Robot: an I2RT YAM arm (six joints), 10 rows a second.
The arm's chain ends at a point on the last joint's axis. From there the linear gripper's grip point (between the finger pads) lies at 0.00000 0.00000 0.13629 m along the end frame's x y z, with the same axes.
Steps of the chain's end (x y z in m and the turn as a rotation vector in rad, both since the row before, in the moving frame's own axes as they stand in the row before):
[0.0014 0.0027 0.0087 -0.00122 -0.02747 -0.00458]
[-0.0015 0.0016 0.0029 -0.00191 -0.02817 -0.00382]
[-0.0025 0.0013 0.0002 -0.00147 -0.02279 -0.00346]
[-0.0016 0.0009 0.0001 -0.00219 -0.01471 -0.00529]
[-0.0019 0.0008 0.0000 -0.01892 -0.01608 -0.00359]
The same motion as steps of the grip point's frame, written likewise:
[-0.0023 0.0029 0.0086 -0.00122 -0.02747 -0.00458]
[-0.0053 0.0019 0.0028 -0.00191 -0.02817 -0.00382]
[-0.0056 0.0015 0.0002 -0.00147 -0.02279 -0.00346]
[-0.0036 0.0012 0.0001 -0.00219 -0.01471 -0.00529]
[-0.0041 0.0034 0.0000 -0.01892 -0.01608 -0.00359]

